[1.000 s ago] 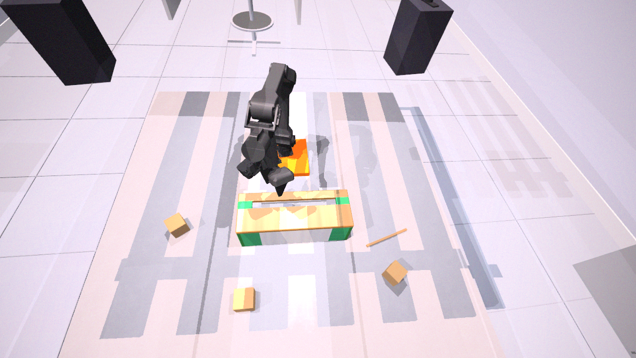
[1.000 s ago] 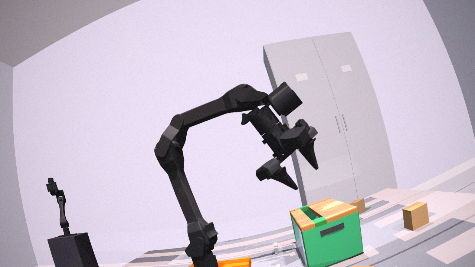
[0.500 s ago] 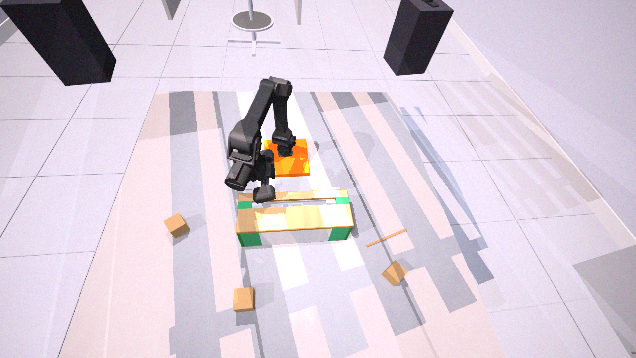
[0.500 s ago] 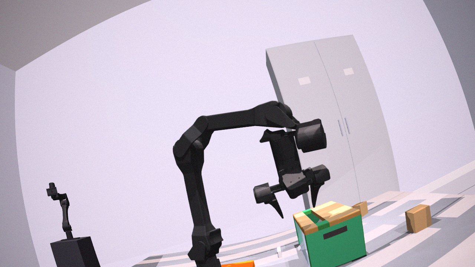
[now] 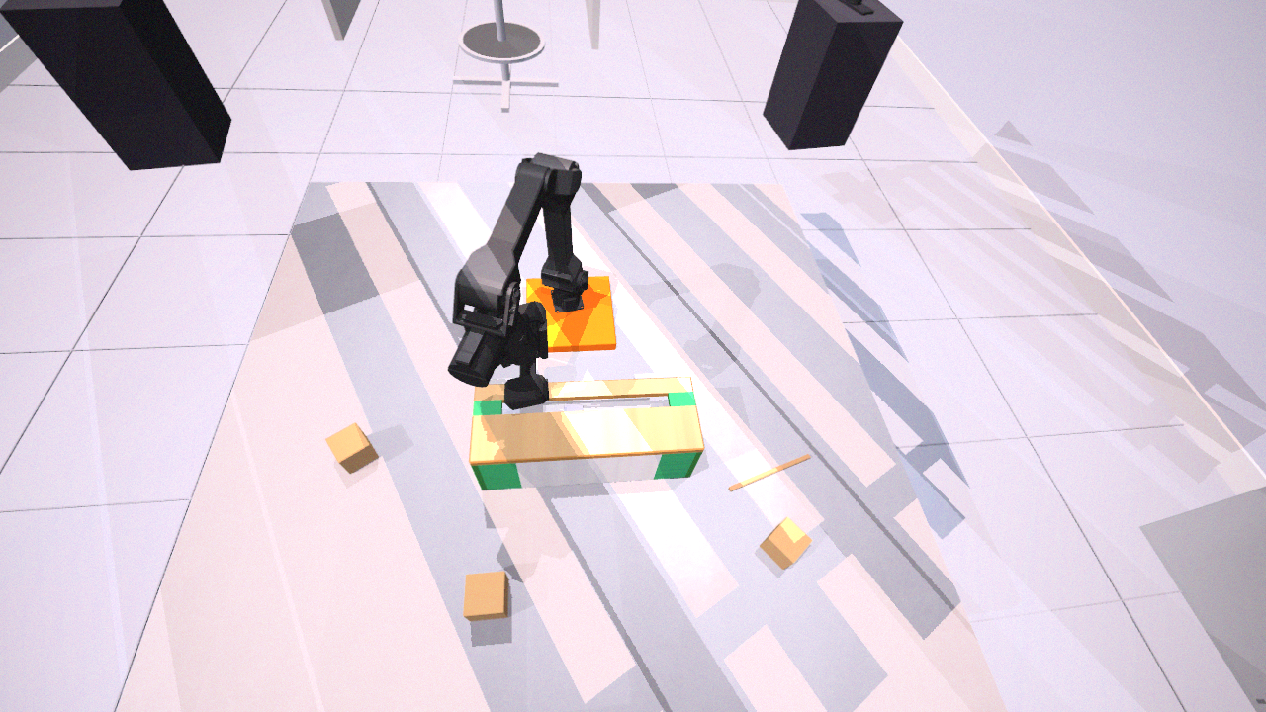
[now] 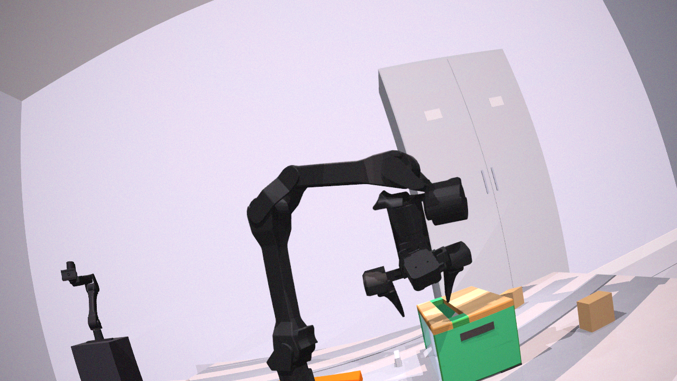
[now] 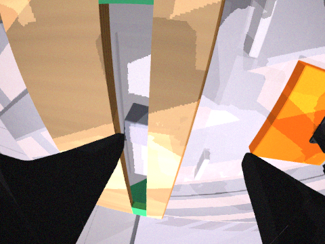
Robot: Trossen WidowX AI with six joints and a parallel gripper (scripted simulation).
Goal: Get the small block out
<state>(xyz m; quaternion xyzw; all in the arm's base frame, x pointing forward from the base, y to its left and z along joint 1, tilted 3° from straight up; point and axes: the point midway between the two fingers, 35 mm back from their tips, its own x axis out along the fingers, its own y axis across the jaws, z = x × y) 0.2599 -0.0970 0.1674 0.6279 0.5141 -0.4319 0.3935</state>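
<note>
Now: gripper tip 60 mm above the grey block, 50 mm short of it and 40 mm to the right of it. Round my gripper tip: thin stick (390 mm to the left, 210 mm ahead, 140 mm below); box (90 mm below, 60 mm to the left, 40 mm ahead).
</note>
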